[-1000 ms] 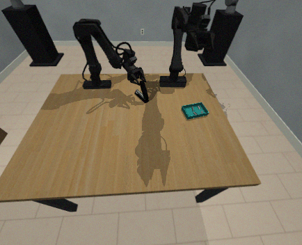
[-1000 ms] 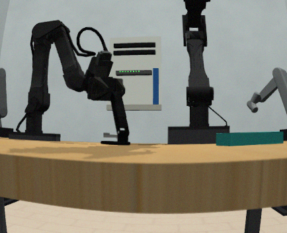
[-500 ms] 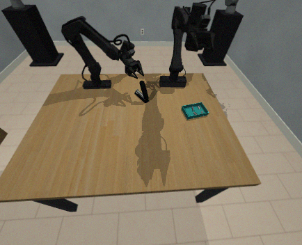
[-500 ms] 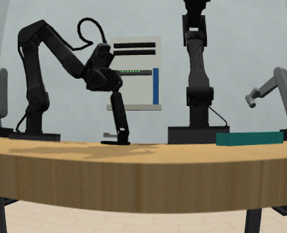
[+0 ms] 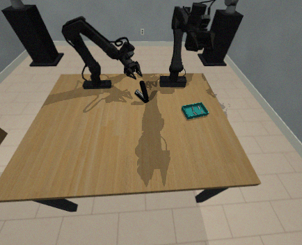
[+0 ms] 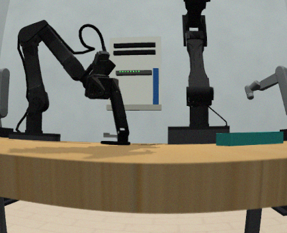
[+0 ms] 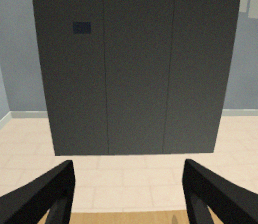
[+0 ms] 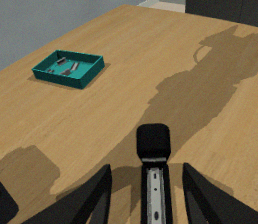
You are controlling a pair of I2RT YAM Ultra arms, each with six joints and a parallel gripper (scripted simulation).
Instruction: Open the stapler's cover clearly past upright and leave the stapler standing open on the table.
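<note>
Now: right hand 60 mm short of the stapler cover, 30 mm to the right of it and 60 mm above it. Round my right hand: teal tray (190 mm ahead, 360 mm to the left, 140 mm below); black stapler (50 mm ahead, 30 mm to the left, 100 mm below).
</note>
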